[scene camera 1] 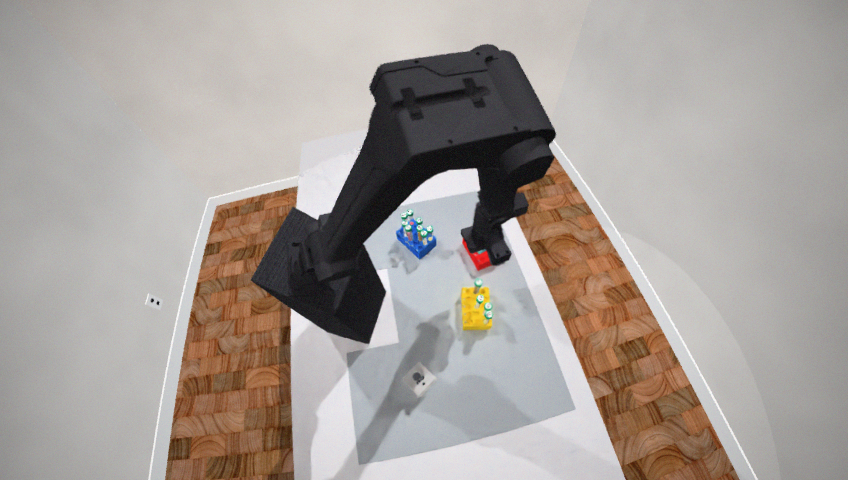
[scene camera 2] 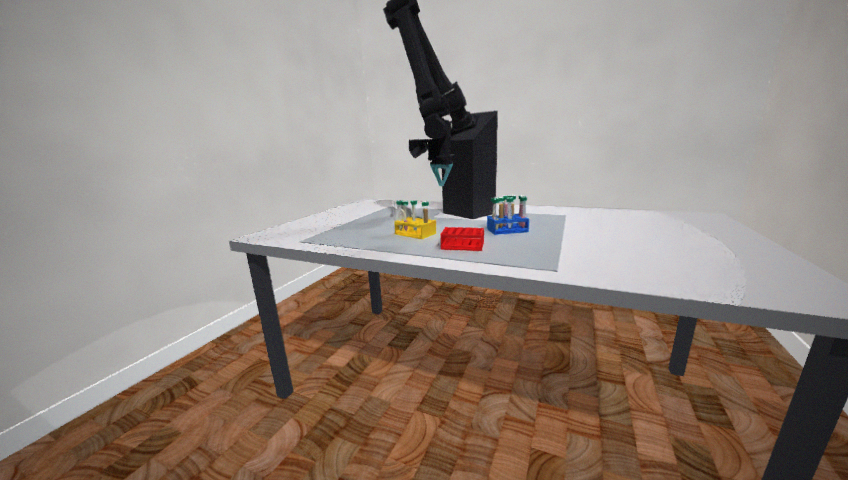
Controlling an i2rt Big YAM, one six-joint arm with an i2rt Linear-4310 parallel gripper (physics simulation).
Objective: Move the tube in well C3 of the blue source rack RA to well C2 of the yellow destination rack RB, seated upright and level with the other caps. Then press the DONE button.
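Seen in the pictures: gripper, fingertip midpoint: [scene camera 1: 478, 252] [scene camera 2: 441, 186]; arm's base at its link origin: [scene camera 1: 308, 268] [scene camera 2: 464, 126].
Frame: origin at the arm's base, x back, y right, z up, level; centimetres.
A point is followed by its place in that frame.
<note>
The blue source rack [scene camera 1: 423, 252] {y -14.6, x -29.6, z -35.4 cm} [scene camera 2: 507, 228] {y -21.6, x -30.9, z -37.0 cm} holds several upright green-capped tubes; which one stands in C3 I cannot tell. The yellow destination rack [scene camera 1: 470, 324] {y 15.0, x -35.7, z -37.0 cm} [scene camera 2: 423, 232] {y 6.1, x -44.5, z -36.0 cm} holds several green-capped tubes: one at its end nearer the red rack, the others toward one side. I cannot read its well labels. My gripper [scene camera 1: 480, 251] {y -0.6, x -43.1, z -19.9 cm} [scene camera 2: 440, 183] {y -0.6, x -43.1, z -19.9 cm} is shut and empty, its teal fingers pointing down. It hangs above the table, over the red rack's area in scene camera 1, where the fingers are mostly hidden. A white box with a dark round button [scene camera 1: 418, 377] {y 25.5, x -15.1, z -32.0 cm}, likely DONE, sits on the mat.
An empty red rack [scene camera 1: 482, 262] {y -2.7, x -47.2, z -33.3 cm} [scene camera 2: 461, 240] {y -8.3, x -48.7, z -36.8 cm} stands between the blue and yellow racks, partly under the gripper in scene camera 1. The racks stand on a grey mat [scene camera 1: 517, 380] {y 36.0, x -42.8, z -38.3 cm} [scene camera 2: 535, 252] {y -31.3, x -52.1, z -38.3 cm}. The black arm base [scene camera 1: 333, 297] {y 6.3, x -3.3, z -4.6 cm} [scene camera 2: 470, 178] {y -4.7, x -12.0, z -21.2 cm} stands beside the mat.
</note>
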